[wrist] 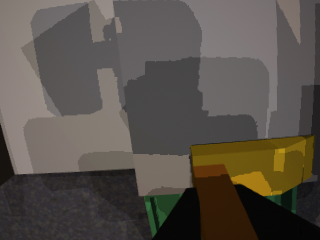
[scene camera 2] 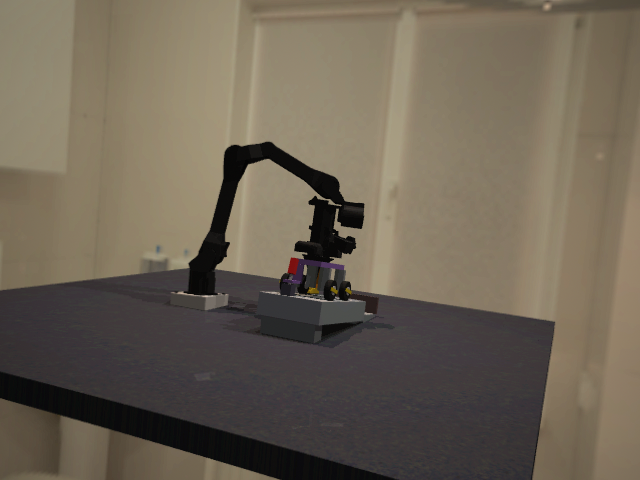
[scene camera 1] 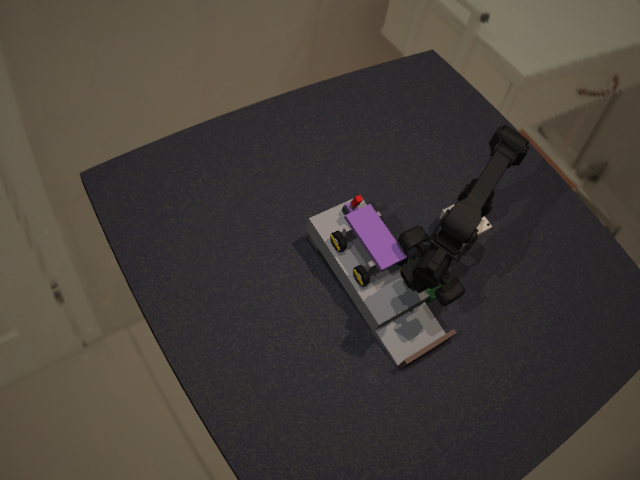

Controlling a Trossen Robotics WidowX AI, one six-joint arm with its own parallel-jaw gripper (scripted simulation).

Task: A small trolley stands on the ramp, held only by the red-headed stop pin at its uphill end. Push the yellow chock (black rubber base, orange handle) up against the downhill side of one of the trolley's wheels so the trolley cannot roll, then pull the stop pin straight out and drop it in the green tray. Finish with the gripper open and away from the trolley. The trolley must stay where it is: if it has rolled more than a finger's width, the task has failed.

Labels:
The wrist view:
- gripper: 213,195
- grey ramp: 188,79
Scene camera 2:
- gripper: 314,282
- grey ramp: 313,309
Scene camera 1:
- gripper: 419,281
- purple trolley: 368,225
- grey ramp: 386,297

